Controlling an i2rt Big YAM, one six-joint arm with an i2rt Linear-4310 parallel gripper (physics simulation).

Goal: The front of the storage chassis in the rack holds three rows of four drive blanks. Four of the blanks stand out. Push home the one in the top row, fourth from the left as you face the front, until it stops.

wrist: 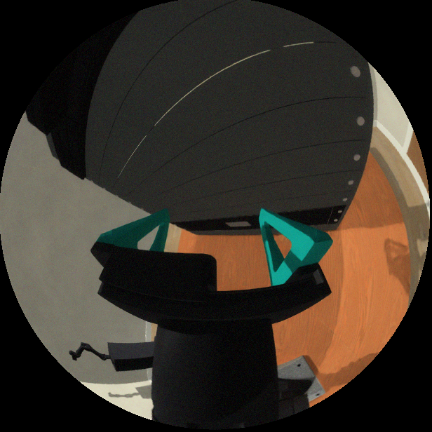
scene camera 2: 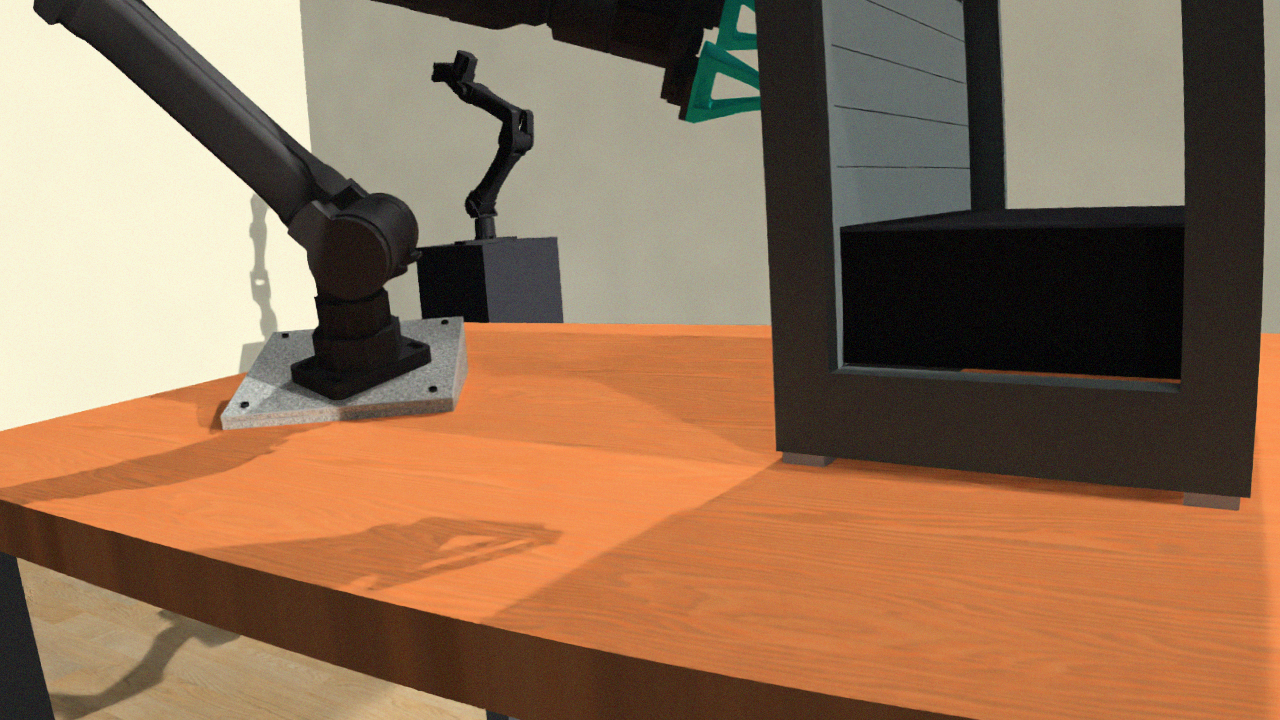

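Observation:
The rack stands on the table, seen from its side in the scene view. In the wrist view its dark front panels fill the upper middle, crossed by thin seams. The storage chassis and its drive blanks cannot be told apart in either view, so the top row's fourth blank cannot be made out. My gripper is open and empty, its two green fingers wide apart. In the scene view its tips pass behind the rack's near front post. In the wrist view the fingers overlap the rack's lower front; any contact cannot be told.
A black unit sits low in the rack; a black front strip with a pale label shows near the rack's bottom. My arm's base plate is on the table. Another small arm stands on a dark pedestal behind.

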